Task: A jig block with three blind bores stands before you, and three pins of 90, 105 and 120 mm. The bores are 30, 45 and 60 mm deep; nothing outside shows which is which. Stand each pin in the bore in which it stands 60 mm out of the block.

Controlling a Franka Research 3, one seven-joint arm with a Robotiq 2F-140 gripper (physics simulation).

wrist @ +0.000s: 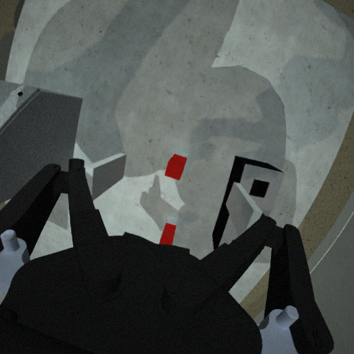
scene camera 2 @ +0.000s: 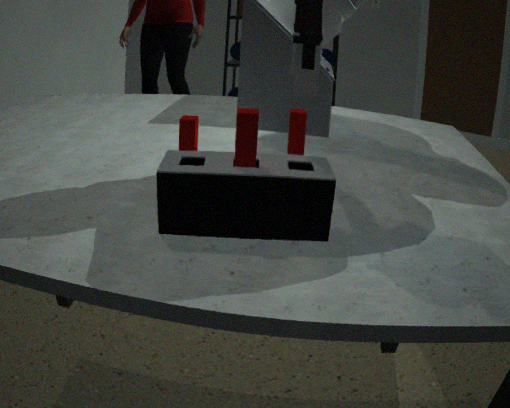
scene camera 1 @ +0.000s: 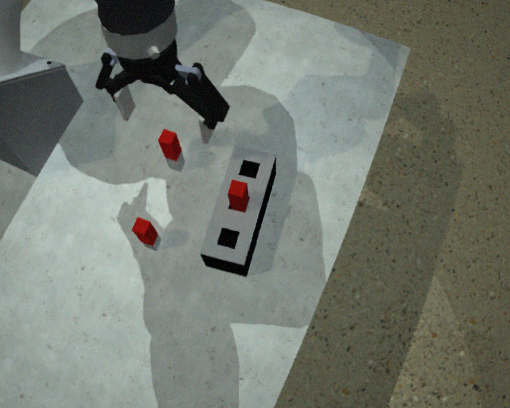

Note:
I see my gripper and a jig block.
My gripper is seen too in the wrist view and in scene camera 2.

